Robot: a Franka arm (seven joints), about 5 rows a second.
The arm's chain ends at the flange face. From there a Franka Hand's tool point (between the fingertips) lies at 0.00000 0.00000 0.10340 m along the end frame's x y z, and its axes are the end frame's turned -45 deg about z.
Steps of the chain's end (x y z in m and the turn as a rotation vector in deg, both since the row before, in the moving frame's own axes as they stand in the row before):
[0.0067, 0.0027, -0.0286, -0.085, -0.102, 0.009]
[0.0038, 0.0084, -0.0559, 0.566, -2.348, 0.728]
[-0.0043, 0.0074, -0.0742, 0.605, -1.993, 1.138]
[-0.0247, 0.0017, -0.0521, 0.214, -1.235, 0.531]
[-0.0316, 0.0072, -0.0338, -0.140, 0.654, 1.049]
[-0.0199, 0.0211, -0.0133, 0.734, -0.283, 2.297]
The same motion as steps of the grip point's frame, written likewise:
[0.0026, 0.0066, -0.0286, 0.012, -0.132, 0.009]
[-0.0055, 0.0049, -0.0560, 2.061, -1.260, 0.728]
[-0.0100, -0.0011, -0.0743, 1.837, -0.981, 1.138]
[-0.0200, -0.0181, -0.0521, 1.025, -0.722, 0.531]
[-0.0268, -0.0162, -0.0338, -0.561, 0.363, 1.049]
[-0.0284, -0.0004, -0.0133, 0.719, 0.319, 2.297]

